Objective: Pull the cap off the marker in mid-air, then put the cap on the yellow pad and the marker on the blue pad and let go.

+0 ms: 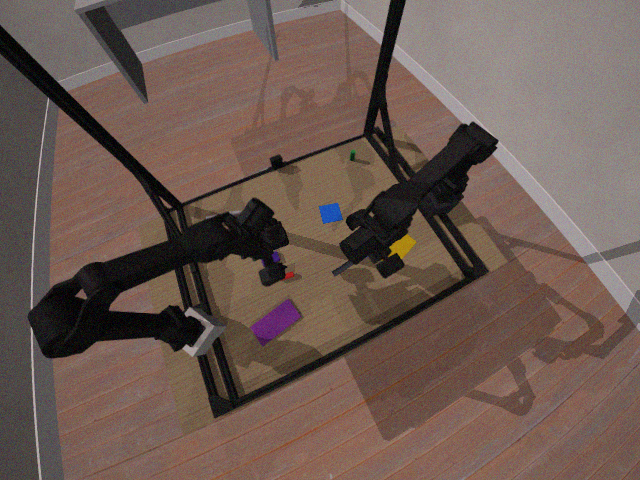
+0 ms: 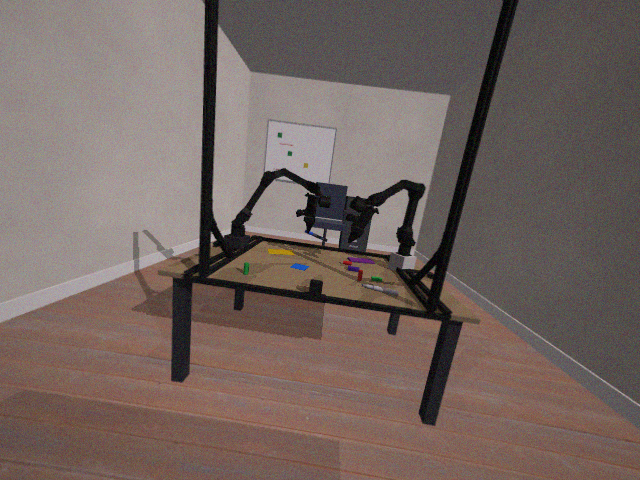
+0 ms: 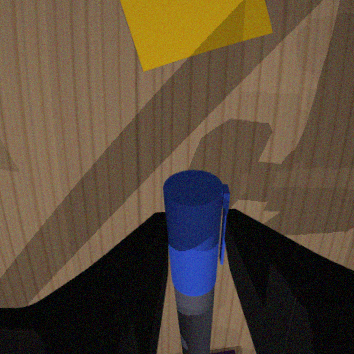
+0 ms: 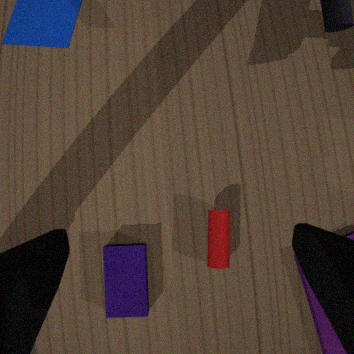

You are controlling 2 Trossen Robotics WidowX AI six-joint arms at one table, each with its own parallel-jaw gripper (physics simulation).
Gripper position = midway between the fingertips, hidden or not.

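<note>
Left gripper [image 1: 368, 252] [image 3: 195, 221]; right gripper [image 1: 281, 253] [image 4: 182, 238]. Blue cap [image 3: 192, 198]; in image 4 it is out of frame. Dark purple block [image 4: 124, 265]; in image 3 it is out of frame. Also visible: a purple pad [image 1: 284, 315] and a red cylinder [image 4: 218, 231].
</note>
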